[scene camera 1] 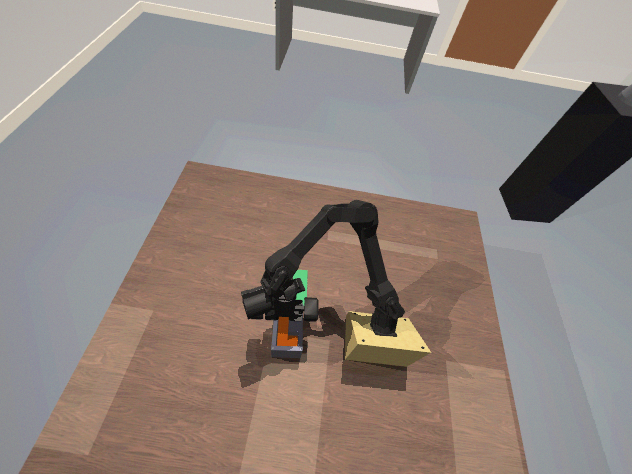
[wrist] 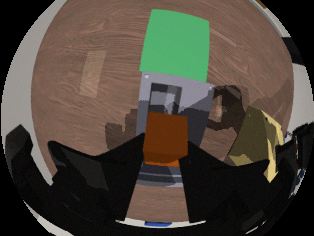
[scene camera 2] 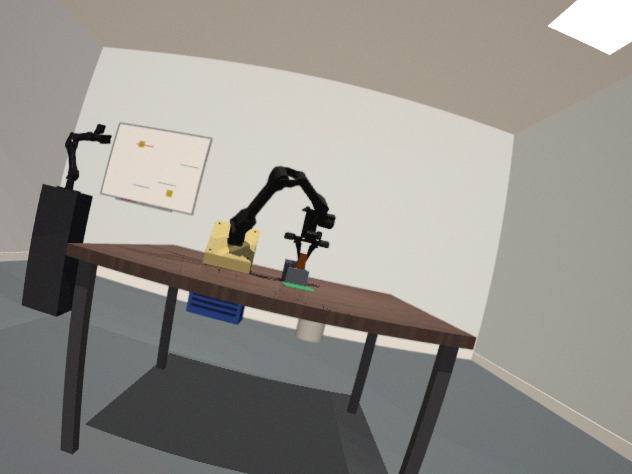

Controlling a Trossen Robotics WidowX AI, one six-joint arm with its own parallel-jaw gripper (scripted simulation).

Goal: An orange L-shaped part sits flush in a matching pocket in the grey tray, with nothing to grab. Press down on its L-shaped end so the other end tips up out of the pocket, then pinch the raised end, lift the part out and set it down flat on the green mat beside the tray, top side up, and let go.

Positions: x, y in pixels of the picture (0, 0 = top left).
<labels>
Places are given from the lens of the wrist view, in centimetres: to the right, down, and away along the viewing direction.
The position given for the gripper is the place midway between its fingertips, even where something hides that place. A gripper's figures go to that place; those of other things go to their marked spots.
gripper (wrist: 162, 139): 0, 2, 10
orange L-shaped part (wrist: 166, 139): 1, 1, 7
</labels>
